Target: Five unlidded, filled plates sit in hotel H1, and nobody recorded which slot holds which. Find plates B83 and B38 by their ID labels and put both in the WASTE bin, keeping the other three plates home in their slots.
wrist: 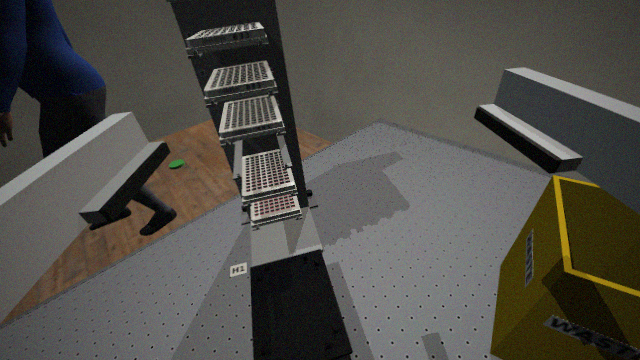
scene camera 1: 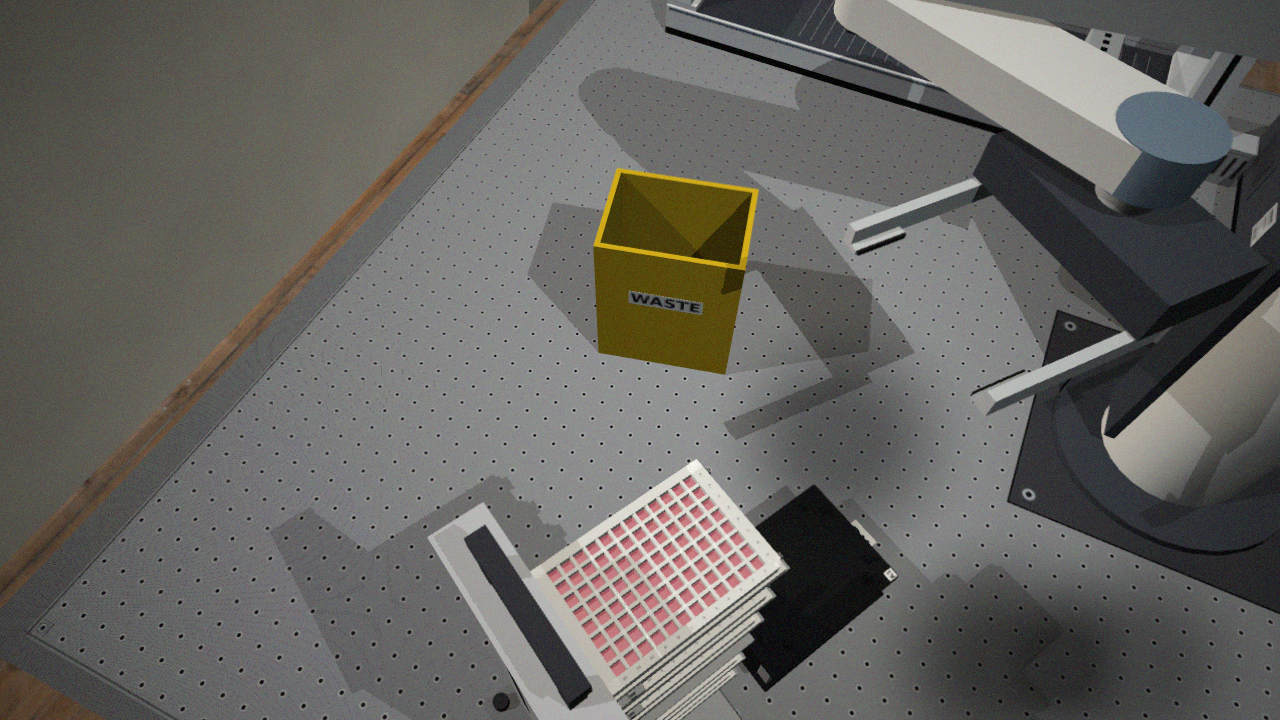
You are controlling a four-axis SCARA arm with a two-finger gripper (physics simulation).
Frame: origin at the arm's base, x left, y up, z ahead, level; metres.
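Seen in the pictures: gripper, fingertip midpoint: (wrist: 318, 111) (scene camera 1: 912, 314); arm's base, origin of the base link: (scene camera 1: 1161, 453).
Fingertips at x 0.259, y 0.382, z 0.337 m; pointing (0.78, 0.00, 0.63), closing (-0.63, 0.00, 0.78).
Offsets run from my fingertips to a thing's top centre.
Hotel H1 (scene camera 1: 528, 617) (wrist: 286, 90) is a dark upright column with five unlidded plates: a top plate {dx +0.262, dy +0.020, dz +0.084 m} (scene camera 1: 662, 573) (wrist: 227, 36), a second {dx +0.262, dy -0.034, dz +0.084 m} (wrist: 241, 77), a third {dx +0.262, dy -0.087, dz +0.084 m} (wrist: 251, 116), a fourth {dx +0.262, dy -0.193, dz +0.084 m} (wrist: 268, 172) and the lowest {dx +0.262, dy -0.246, dz +0.084 m} (wrist: 275, 207). Bare slot brackets show between the third and fourth. The top plate's wells look pink in the scene view. The ID labels are too small and blurred to read, so B83 and B38 cannot be told. The yellow WASTE bin {dx -0.160, dy -0.169, dz +0.251 m} (scene camera 1: 666, 335) (wrist: 515, 310) stands upright. My gripper (scene camera 1: 932, 315) (wrist: 318, 111) is open and empty, apart from hotel and bin.
A low black platform {dx +0.098, dy -0.299, dz -0.002 m} (scene camera 1: 832, 582) (wrist: 300, 310) lies in front of the hotel, beside the H1 tag {dx +0.258, dy -0.369, dz -0.029 m} (wrist: 238, 270). The arm's dark base plate (scene camera 1: 1042, 465) is at the right. A long tray (scene camera 1: 787, 58) is at the back. A person (wrist: 65, 65) stands beyond the table.
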